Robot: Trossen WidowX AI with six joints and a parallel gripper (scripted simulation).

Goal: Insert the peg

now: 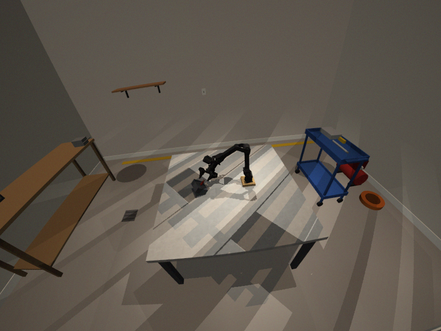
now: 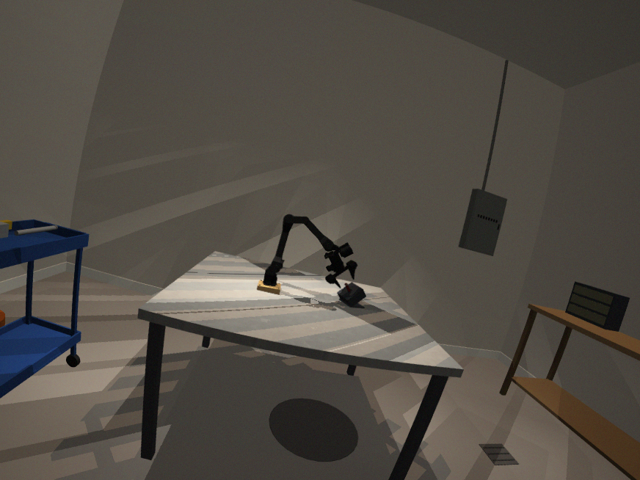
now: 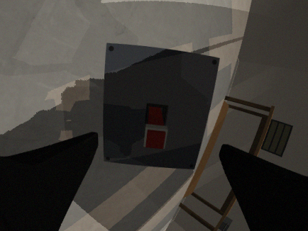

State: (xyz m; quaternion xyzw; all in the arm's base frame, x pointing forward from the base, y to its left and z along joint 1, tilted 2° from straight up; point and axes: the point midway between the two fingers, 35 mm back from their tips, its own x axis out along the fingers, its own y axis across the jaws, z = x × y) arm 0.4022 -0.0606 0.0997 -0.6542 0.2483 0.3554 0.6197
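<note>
Right now the red peg is 10 mm ahead of my gripper tip, 10 mm to the left of it and 20 mm below it. Also, from my gripper tip: dark sloped panel (50 mm ahead, 10 mm to the left, 60 mm below).
</note>
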